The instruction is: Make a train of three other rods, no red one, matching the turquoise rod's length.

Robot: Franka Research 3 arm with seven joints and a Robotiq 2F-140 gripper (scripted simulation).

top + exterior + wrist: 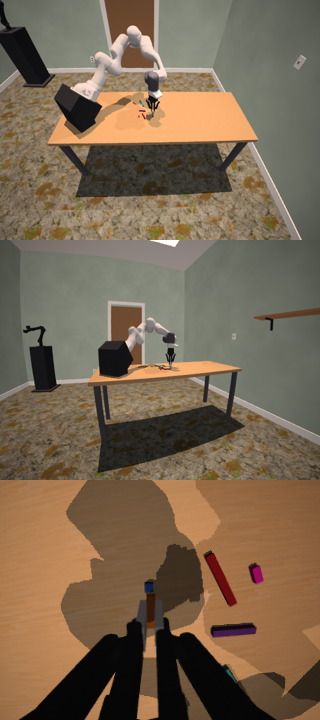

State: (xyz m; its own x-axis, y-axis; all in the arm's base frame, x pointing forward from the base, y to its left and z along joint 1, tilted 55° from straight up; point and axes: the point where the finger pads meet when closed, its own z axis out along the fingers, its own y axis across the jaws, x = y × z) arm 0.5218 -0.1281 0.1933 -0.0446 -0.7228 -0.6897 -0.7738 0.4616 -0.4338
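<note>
My hand is 30 mm above the orange rod. Round my hand: blue rod (40 mm below, 30 mm to the right); purple rod (110 mm behind, 40 mm to the left, 40 mm below); red rod (90 mm behind, 40 mm below, 30 mm to the right).
</note>
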